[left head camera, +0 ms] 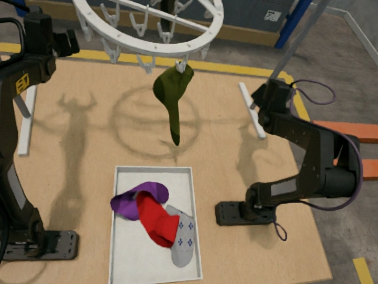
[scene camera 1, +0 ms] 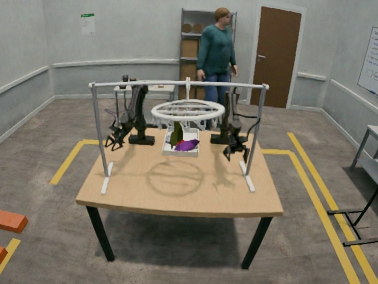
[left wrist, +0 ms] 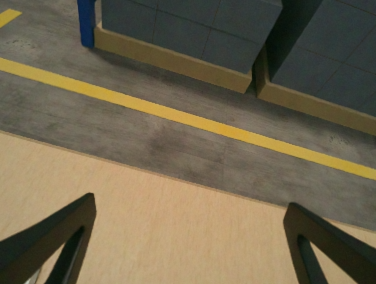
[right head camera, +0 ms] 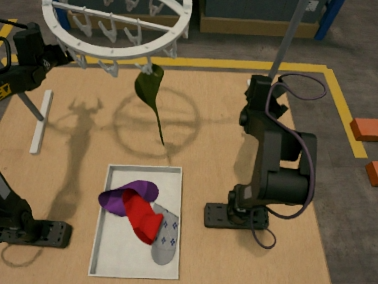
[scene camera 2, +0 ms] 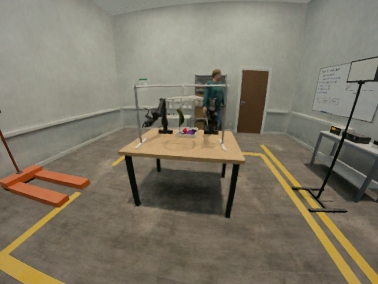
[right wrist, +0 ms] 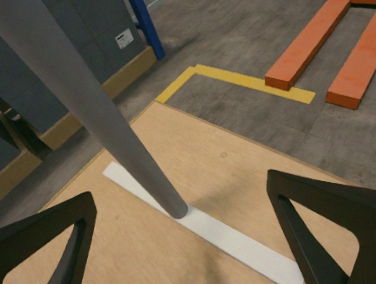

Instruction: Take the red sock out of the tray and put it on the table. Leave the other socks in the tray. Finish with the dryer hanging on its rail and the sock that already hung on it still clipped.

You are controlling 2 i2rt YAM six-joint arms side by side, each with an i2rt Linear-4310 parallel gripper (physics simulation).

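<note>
The red sock lies in the white tray, across the purple sock and touching the grey patterned sock. The white round dryer hangs from its rail. A green sock hangs from a clip on it. My left gripper is open and empty above the table, away from the tray. My right gripper is open and empty near a stand post.
A grey stand post crosses the right wrist view, rising from its white foot. The other white foot is at the left in the head views. The dryer's clips hang low over the table. A person stands behind the table.
</note>
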